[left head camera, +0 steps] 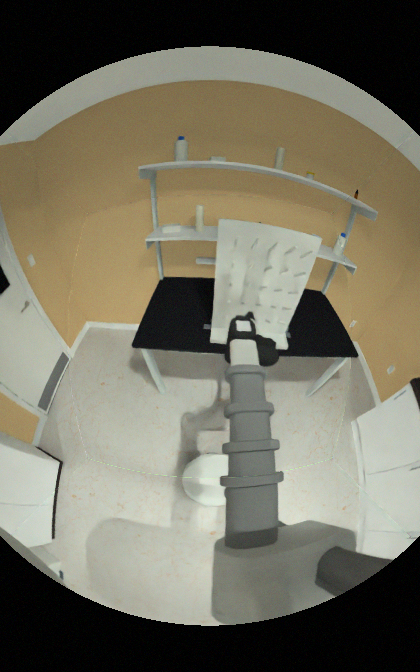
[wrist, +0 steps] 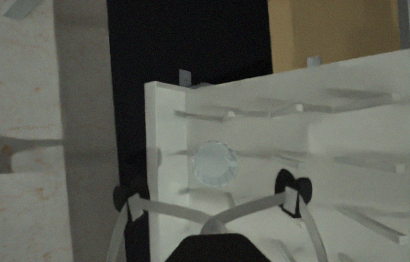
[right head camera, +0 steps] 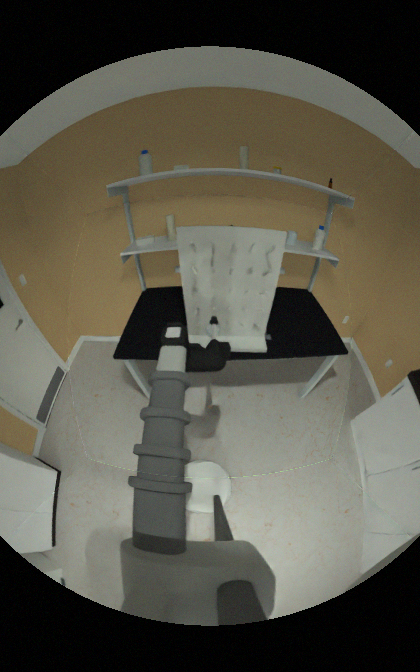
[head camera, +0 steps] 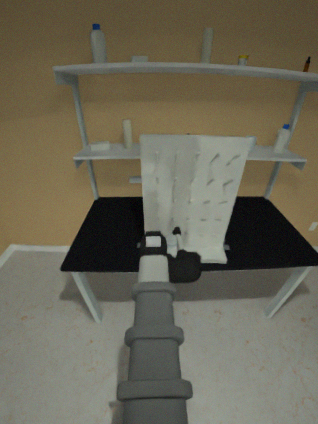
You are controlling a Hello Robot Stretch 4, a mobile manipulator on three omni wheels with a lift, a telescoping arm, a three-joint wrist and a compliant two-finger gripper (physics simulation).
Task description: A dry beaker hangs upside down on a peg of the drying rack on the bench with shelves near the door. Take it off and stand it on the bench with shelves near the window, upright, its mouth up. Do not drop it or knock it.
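Places are measured from the robot's base along level axes (x back, y right, z up), in centimetres.
Pixels of known places: gripper, fingertip midpoint: [wrist: 211,187] [head camera: 176,247].
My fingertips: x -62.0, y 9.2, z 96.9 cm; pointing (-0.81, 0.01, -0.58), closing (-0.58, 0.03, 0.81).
Observation:
Behind a point stands the place of what it marks.
The glass beaker [wrist: 215,163] @(x -73.0, y 9.0, z 90.0 cm) [head camera: 171,247] @(x -71.2, y 8.5, z 87.6 cm) hangs on the lowest part of the white drying rack [head camera: 192,144] @(x -84.5, y 16.4, z 133.3 cm) [left head camera: 226,232] [right head camera: 186,237] [wrist: 153,125] @(x -74.0, y 2.4, z 75.7 cm), in the left half of the board. Its round end faces the wrist camera; its peg is hidden. The rack stands on the black-topped bench [head camera: 280,240] @(x -87.5, y 82.2, z 73.5 cm) [left head camera: 325,330] [right head camera: 305,325]. My gripper [wrist: 211,187] @(x -62.0, y 9.3, z 96.9 cm) [head camera: 177,231] [right head camera: 214,320] is open, with nothing between its fingers. In the wrist view its two tips stand wide apart, and the beaker shows above the line between them, beyond the fingers. The remaining distance is hard to judge.
Bare pegs [wrist: 372,225] @(x -77.4, y 16.9, z 109.5 cm) stick out of the rack near the right finger. Two shelves [head camera: 165,67] @(x -117.2, y 6.6, z 163.0 cm) [head camera: 280,155] @(x -119.0, y 83.2, z 119.2 cm) above the bench hold bottles [head camera: 98,46] @(x -123.2, y -26.4, z 173.0 cm) [head camera: 282,139] @(x -125.7, y 85.7, z 128.0 cm) and small containers. Cabinets stand at both sides in the left [left head camera: 25,500] and right head views [right head camera: 390,440].

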